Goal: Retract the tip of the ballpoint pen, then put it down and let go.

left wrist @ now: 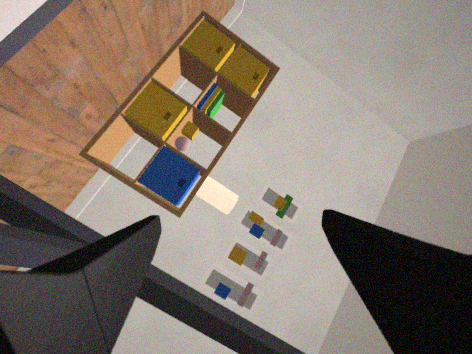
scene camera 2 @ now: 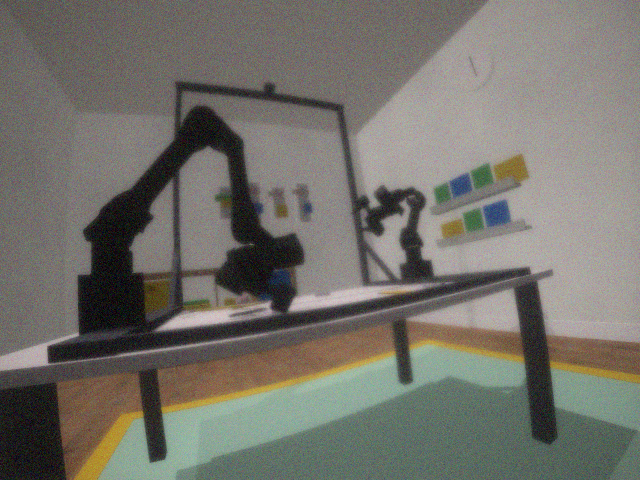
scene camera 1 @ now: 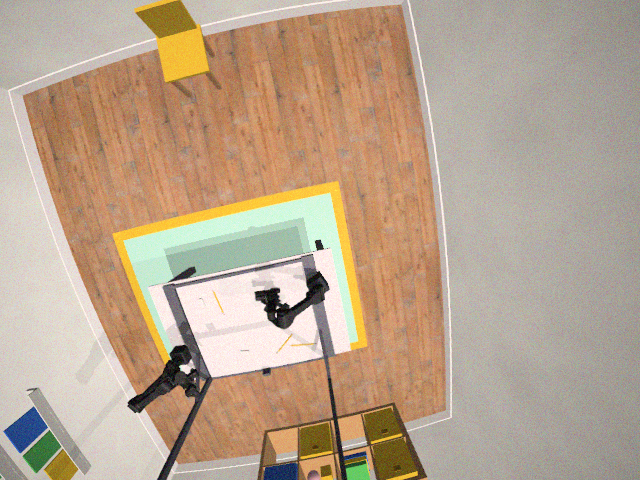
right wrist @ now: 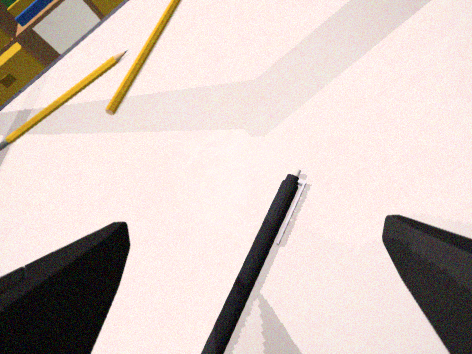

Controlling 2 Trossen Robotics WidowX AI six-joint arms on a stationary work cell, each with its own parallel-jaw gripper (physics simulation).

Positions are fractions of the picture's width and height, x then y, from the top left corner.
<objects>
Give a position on a dark frame of posts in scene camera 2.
At 0.16, 0.72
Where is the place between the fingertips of the right gripper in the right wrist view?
At 0.55, 0.65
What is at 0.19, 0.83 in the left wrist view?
The left gripper.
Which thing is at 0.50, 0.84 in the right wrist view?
A black ballpoint pen.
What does the left gripper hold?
Nothing.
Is the left gripper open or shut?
Open.
</objects>
